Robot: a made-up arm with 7 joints. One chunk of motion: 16 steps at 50 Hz.
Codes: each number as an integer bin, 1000 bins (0 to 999) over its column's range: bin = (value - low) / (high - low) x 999, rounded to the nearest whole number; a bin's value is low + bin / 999 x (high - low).
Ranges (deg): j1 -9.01..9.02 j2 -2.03..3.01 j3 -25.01..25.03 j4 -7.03..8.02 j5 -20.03..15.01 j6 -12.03..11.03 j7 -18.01..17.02
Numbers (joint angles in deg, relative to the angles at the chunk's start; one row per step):
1: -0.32 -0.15 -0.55 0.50 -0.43 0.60 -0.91
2: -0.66 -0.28 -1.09 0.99 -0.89 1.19 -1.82
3: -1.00 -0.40 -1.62 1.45 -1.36 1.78 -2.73
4: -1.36 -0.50 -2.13 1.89 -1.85 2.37 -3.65
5: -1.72 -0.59 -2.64 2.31 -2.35 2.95 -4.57
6: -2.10 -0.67 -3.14 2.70 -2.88 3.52 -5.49
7: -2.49 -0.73 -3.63 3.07 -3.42 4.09 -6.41
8: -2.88 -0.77 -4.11 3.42 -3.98 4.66 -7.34
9: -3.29 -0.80 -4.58 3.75 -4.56 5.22 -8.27
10: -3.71 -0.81 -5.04 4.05 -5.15 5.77 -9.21
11: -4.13 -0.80 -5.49 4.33 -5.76 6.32 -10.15
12: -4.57 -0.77 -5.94 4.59 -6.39 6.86 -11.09
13: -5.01 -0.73 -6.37 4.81 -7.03 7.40 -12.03
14: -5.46 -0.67 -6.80 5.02 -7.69 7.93 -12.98
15: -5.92 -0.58 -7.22 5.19 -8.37 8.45 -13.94
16: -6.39 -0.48 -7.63 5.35 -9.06 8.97 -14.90
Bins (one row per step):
1: 481 373 488 500 559 547 488
2: 463 347 478 532 546 573 462
3: 444 323 467 563 532 598 436
4: 424 303 457 592 518 624 410
5: 404 285 447 620 504 649 383
6: 383 270 437 646 489 674 357
7: 361 258 427 670 474 698 331
8: 340 250 417 694 458 723 304
9: 317 244 408 716 441 747 278
10: 294 242 399 735 424 771 251
11: 270 244 390 754 407 795 224
12: 246 250 381 771 389 818 197
13: 222 258 372 786 371 842 171
14: 197 270 364 800 352 865 143
15: 171 287 355 811 332 887 116
16: 145 307 347 822 313 910 89

